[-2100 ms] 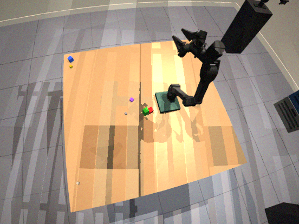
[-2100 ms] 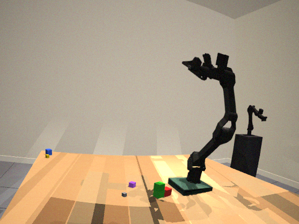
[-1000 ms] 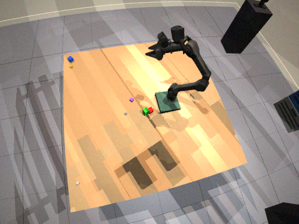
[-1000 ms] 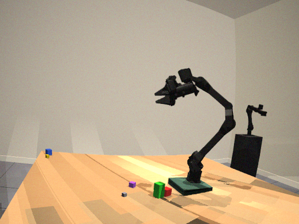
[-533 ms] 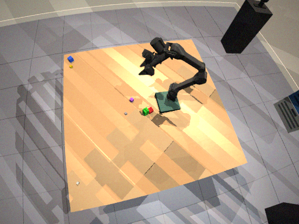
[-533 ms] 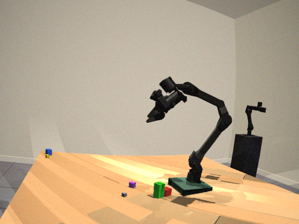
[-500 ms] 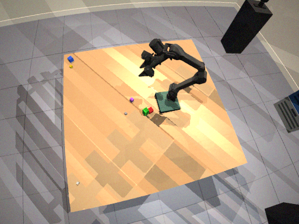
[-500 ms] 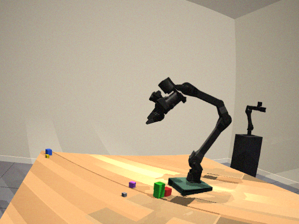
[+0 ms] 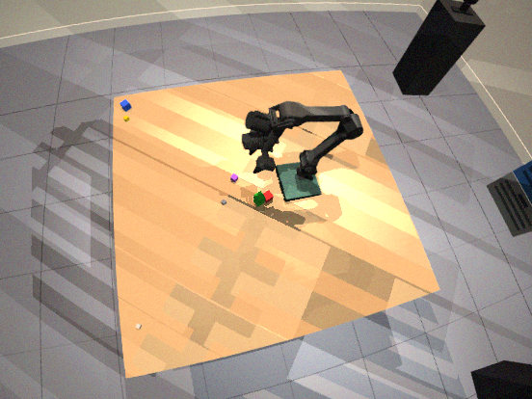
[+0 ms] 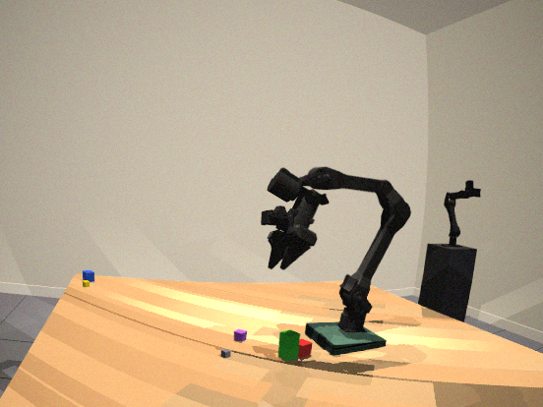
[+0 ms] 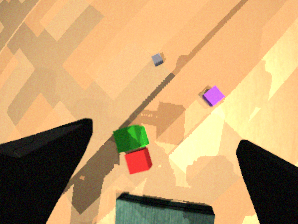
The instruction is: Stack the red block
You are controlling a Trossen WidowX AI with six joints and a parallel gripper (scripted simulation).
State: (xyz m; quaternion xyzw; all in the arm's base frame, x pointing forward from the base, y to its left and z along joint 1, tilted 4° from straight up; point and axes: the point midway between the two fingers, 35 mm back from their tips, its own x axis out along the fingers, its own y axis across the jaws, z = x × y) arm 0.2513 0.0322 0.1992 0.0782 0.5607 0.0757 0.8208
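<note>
Right now my gripper tip is 16 cm above the green block, 7 cm to the right of it and 3 cm past it. The rest, counted from my gripper tip: small grey cube 20 cm below, 12 cm ahead, 6 cm to the left; then purple cube 20 cm below, 6 cm ahead, 5 cm to the right; then red block 19 cm below, 7 cm behind, 6 cm to the left.
</note>
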